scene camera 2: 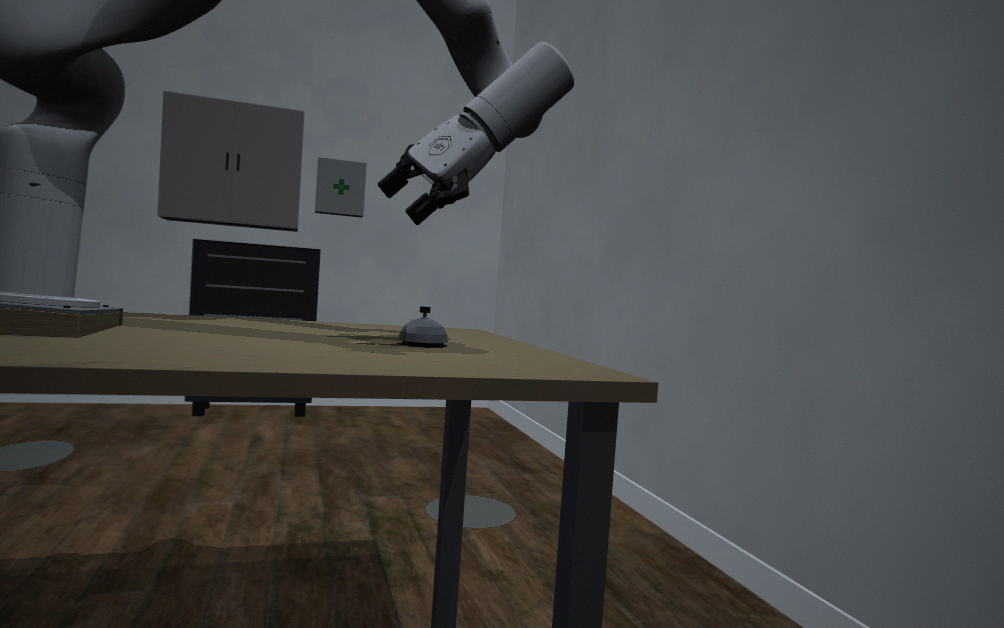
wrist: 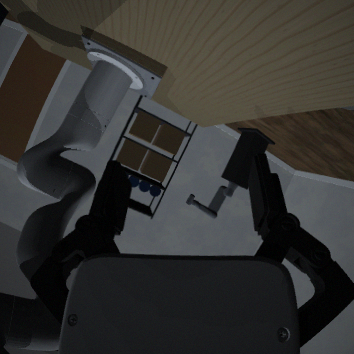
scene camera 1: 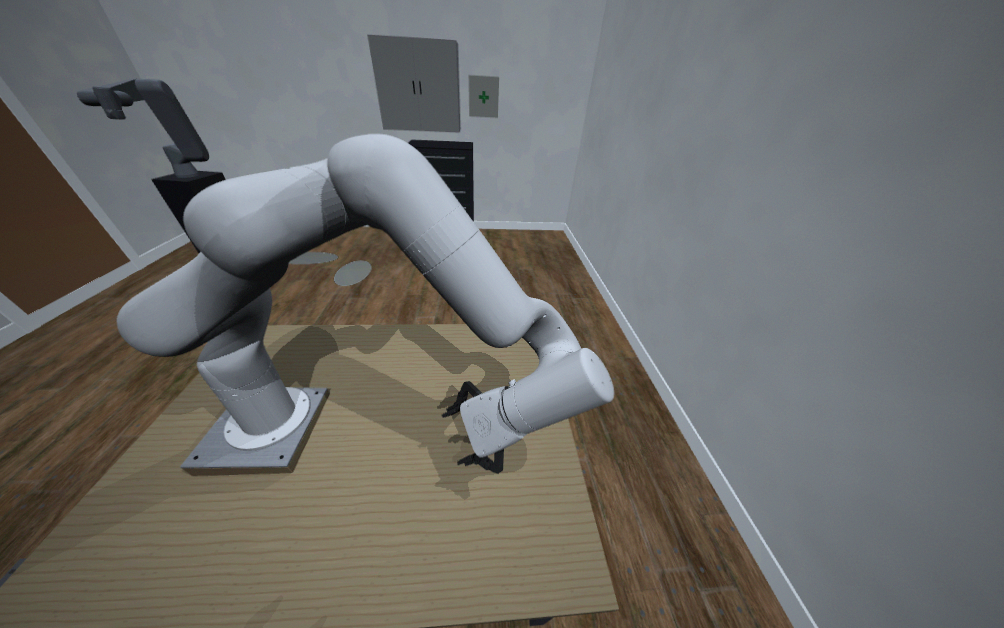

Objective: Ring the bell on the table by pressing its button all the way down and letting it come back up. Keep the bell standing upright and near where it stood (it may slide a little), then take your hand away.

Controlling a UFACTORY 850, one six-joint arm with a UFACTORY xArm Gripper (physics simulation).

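A bell [scene camera 2: 424, 332] with a grey dome and a small black button [scene camera 2: 424, 309] stands upright on the wooden table [scene camera 1: 355, 555] [scene camera 2: 259, 381] in scene camera 2. The bell cannot be made out in scene camera 1, where the gripper and wrist cover part of the table, and it does not show in the wrist view. My gripper [scene camera 1: 452, 438] [scene camera 2: 400, 205] [wrist: 185, 169] is open, with nothing between its fingers. It is tilted, with its fingers slanting down toward the arm's base side, and is well above the table and apart from the bell.
The arm's base plate [scene camera 1: 193, 467] [wrist: 159, 77] is on the table. The table's right edge lies beyond the bell in scene camera 2. A wall [scene camera 1: 814, 222] [scene camera 2: 740, 259] stands to the right. A shelf rack [wrist: 176, 161], a cabinet [scene camera 2: 266, 162] and a second arm [scene camera 1: 177, 125] are in the background.
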